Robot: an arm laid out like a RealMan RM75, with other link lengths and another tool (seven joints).
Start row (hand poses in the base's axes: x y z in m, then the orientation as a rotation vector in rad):
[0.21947 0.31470 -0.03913 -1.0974 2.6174 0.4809]
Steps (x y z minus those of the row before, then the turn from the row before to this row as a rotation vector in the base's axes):
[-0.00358 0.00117 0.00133 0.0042 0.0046 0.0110]
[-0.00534 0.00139 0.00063 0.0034 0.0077 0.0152]
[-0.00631 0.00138 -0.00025 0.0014 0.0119 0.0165]
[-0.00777 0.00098 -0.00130 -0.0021 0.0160 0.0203]
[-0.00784 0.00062 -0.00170 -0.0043 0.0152 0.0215]
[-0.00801 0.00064 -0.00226 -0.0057 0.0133 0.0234]
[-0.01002 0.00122 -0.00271 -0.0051 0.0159 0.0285]
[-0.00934 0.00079 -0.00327 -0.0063 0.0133 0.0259]
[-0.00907 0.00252 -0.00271 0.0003 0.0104 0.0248]
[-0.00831 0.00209 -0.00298 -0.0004 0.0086 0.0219]
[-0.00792 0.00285 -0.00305 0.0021 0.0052 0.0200]
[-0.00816 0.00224 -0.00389 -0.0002 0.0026 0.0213]
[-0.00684 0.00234 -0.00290 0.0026 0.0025 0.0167]
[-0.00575 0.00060 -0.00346 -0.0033 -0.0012 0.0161]
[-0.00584 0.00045 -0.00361 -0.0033 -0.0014 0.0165]
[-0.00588 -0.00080 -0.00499 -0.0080 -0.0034 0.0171]
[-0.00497 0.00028 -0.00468 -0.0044 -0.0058 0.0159]
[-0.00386 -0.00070 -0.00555 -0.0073 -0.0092 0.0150]
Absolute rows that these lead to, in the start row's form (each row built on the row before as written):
[0.21589 0.31587 -0.03780 -1.1113 2.6144 0.4916]
[0.21055 0.31726 -0.03717 -1.1312 2.6126 0.5043]
[0.20424 0.31864 -0.03742 -1.1537 2.6146 0.5178]
[0.19647 0.31962 -0.03872 -1.1827 2.6201 0.5306]
[0.18863 0.32024 -0.04042 -1.2142 2.6253 0.5404]
[0.18062 0.32088 -0.04268 -1.2488 2.6285 0.5473]
[0.17060 0.32210 -0.04539 -1.2906 2.6305 0.5578]
[0.16126 0.32289 -0.04866 -1.3292 2.6319 0.5643]
[0.15219 0.32541 -0.05137 -1.3643 2.6269 0.5765]
[0.14388 0.32750 -0.05435 -1.3955 2.6221 0.5860]
[0.13596 0.33035 -0.05740 -1.4231 2.6137 0.5954]
[0.12780 0.33259 -0.06129 -1.4530 2.6038 0.5999]
[0.12096 0.33493 -0.06419 -1.4756 2.5943 0.6071]
[0.11521 0.33553 -0.06765 -1.4988 2.5862 0.6038]
[0.10937 0.33598 -0.07126 -1.5225 2.5776 0.6003]
[0.10349 0.33518 -0.07625 -1.5481 2.5702 0.5893]
[0.09852 0.33546 -0.08093 -1.5707 2.5590 0.5802]
[0.09466 0.33476 -0.08648 -1.5924 2.5478 0.5644]

